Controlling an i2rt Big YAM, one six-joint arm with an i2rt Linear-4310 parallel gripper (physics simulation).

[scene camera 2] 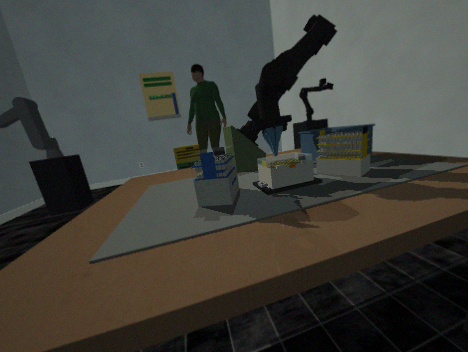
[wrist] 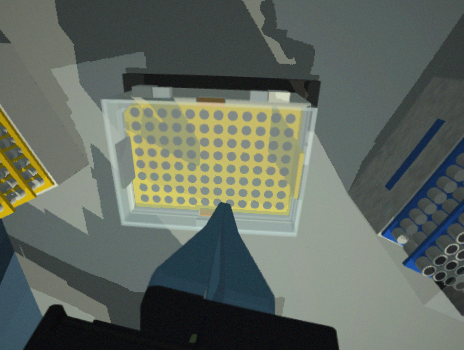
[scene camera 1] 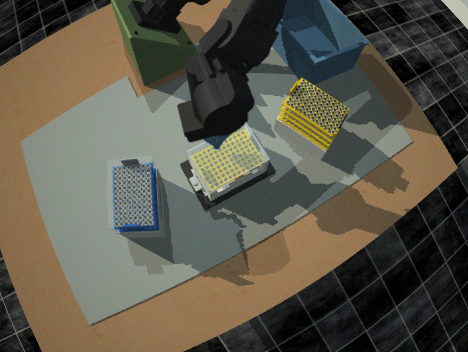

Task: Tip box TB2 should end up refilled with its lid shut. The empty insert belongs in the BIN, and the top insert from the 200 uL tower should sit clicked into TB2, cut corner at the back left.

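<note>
Tip box TB2, a white box [scene camera 1: 235,186] [scene camera 2: 287,176] [wrist: 185,93], sits at the middle. Its yellow insert [scene camera 1: 227,161] [wrist: 210,156] shows rows of grey, empty-looking holes; its corner at the upper left in the wrist view looks cut. A clear lid [scene camera 1: 261,145] [wrist: 165,221] lies over the insert and looks shut. My gripper [scene camera 1: 217,146] [scene camera 2: 274,154] [wrist: 223,209] is shut and empty, its tips at the lid's edge on the arm side; contact cannot be told. The yellow tower [scene camera 1: 317,107] [scene camera 2: 342,145] [wrist: 15,167] holds stacked tip inserts. The blue bin [scene camera 1: 340,62] [wrist: 17,295] stands behind it.
A blue-insert tower [scene camera 1: 134,197] [scene camera 2: 216,185] [wrist: 425,215] stands left of the box in scene camera 1. A dark base [scene camera 1: 207,204] [wrist: 220,82] lies under the box. A green wedge-shaped block [scene camera 1: 160,57] [scene camera 2: 245,152] stands at the back left. A grey mat [scene camera 1: 75,200] lies beneath.
</note>
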